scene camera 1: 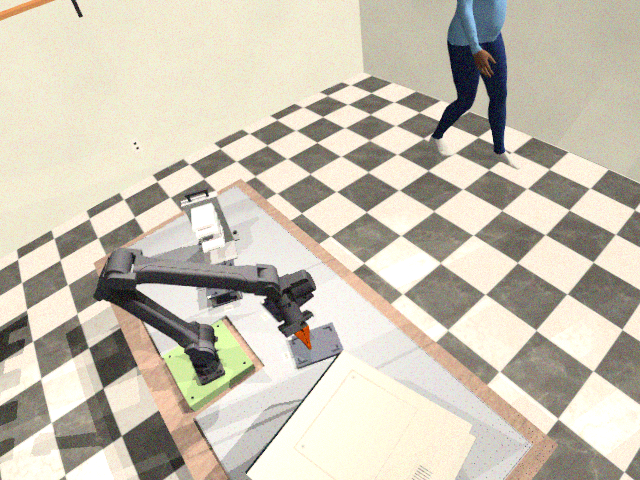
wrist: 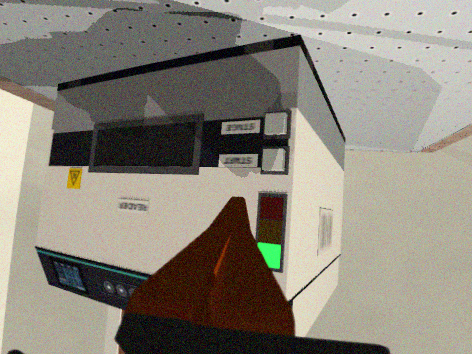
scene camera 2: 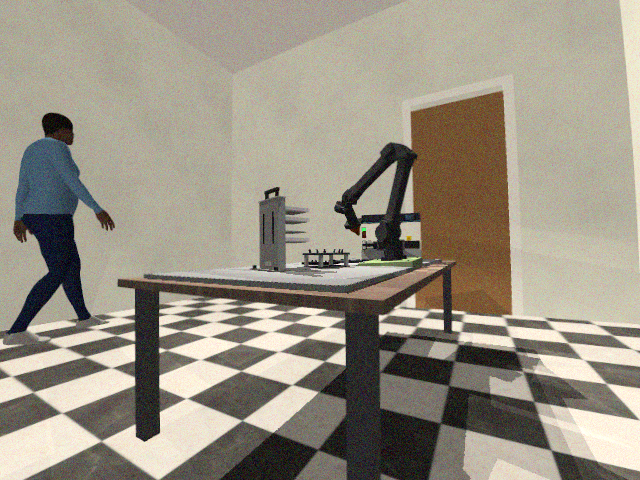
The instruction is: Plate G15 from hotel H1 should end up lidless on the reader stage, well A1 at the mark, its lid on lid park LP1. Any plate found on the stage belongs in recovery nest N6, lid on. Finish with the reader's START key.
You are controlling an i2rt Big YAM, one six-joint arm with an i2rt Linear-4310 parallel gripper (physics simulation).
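Frame: origin at the arm's base, x ahead, y left, z up, level; metres.
Seen in the pictures: gripper, fingertip midpoint: [scene camera 1: 310, 348] [wrist: 238, 205] [scene camera 2: 358, 235]; arm's base, link origin: [scene camera 1: 208, 366] [scene camera 2: 394, 259].
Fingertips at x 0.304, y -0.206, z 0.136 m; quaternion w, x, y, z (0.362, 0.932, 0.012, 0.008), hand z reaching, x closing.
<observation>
Offsets run from my fingertips to a thing's top centre. "spot": to the spot under its first point.
My gripper [scene camera 1: 309, 347] [scene camera 2: 357, 232] [wrist: 238, 205] is shut and empty, its orange fingertips together. In scene camera 1 it hangs over the grey pad with corner marks @[spot: dy +0.083, dx +0.100, dz -0.148 m] [scene camera 1: 330, 336]. In the wrist view it points at the front of the cream reader @[dy -0.344, dx -0.053, dz +0.135 m] [scene camera 1: 361, 413] [wrist: 175, 225]. The START key @[dy -0.105, dx +0.023, dz -0.034 m] [wrist: 274, 160] is the lower of two pale square keys; the STAGE key @[dy -0.105, dx +0.023, dz -0.065 m] [wrist: 276, 123] is above it. The reader's dark front window @[spot: dy -0.164, dx -0.116, dz -0.060 m] [wrist: 146, 145] is left of them, and no stage shows outside it. The hotel [scene camera 2: 272, 232] holds pale plate-like shapes @[dy +0.688, dx -0.088, dz +0.076 m] [scene camera 1: 205, 219]; plate labels are unreadable.
The reader's green lamp @[dy -0.105, dx +0.024, dz +0.049 m] [wrist: 270, 255] is lit. A low rack on posts @[spot: dy +0.580, dx -0.177, dz -0.101 m] [scene camera 2: 325, 253] stands between the hotel and the arm's green base [scene camera 1: 237, 356] [scene camera 2: 398, 261]. The forearm crosses above the board in scene camera 1. A person [scene camera 1: 475, 67] [scene camera 2: 49, 180] stands beyond the table.
</observation>
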